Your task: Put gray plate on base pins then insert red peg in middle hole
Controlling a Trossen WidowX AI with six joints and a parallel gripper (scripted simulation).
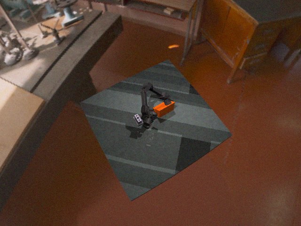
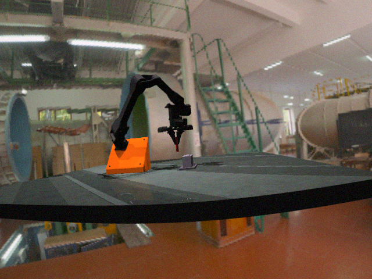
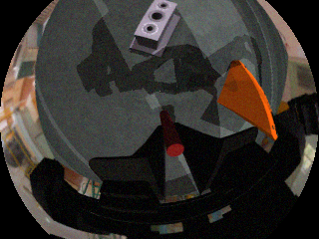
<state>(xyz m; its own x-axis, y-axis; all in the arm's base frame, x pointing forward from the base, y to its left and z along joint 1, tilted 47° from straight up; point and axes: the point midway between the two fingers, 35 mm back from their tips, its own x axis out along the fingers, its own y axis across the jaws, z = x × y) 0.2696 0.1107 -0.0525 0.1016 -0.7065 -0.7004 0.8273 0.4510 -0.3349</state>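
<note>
Right now my gripper tip is 80 mm short of the gray plate, 150 mm to the left of it and 70 mm above it. Also, from my gripper tip: base: 80 mm ahead, 150 mm to the right, 110 mm below; red peg: right at my gripper tip.
</note>
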